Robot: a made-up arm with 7 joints. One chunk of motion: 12 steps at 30 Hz.
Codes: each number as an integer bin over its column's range. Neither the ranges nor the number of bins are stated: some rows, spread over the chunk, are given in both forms.
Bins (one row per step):
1: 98 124 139 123 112 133 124
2: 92 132 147 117 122 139 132
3: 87 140 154 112 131 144 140
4: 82 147 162 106 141 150 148
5: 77 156 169 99 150 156 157
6: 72 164 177 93 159 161 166
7: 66 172 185 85 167 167 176
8: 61 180 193 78 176 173 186
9: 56 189 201 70 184 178 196
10: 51 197 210 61 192 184 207
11: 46 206 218 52 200 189 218
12: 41 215 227 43 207 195 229
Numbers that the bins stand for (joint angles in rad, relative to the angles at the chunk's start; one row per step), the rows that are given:
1: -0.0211 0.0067 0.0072 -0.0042 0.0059 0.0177 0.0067
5: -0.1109 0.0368 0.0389 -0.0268 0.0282 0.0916 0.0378
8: -0.1793 0.0594 0.0644 -0.0466 0.0435 0.1463 0.0651
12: -0.2647 0.0924 0.1004 -0.0795 0.0618 0.2171 0.1055
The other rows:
2: -0.0467 0.0142 0.0156 -0.0099 0.0118 0.0370 0.0142
3: -0.0681 0.0218 0.0231 -0.0146 0.0171 0.0531 0.0218
4: -0.0895 0.0284 0.0315 -0.0202 0.0229 0.0724 0.0293
6: -0.1322 0.0444 0.0474 -0.0325 0.0335 0.1077 0.0462
7: -0.1579 0.0519 0.0559 -0.0400 0.0382 0.1270 0.0556
9: -0.2006 0.0679 0.0728 -0.0541 0.0482 0.1624 0.0745
10: -0.2220 0.0754 0.0824 -0.0626 0.0529 0.1817 0.0848
11: -0.2434 0.0839 0.0908 -0.0711 0.0576 0.1978 0.0952

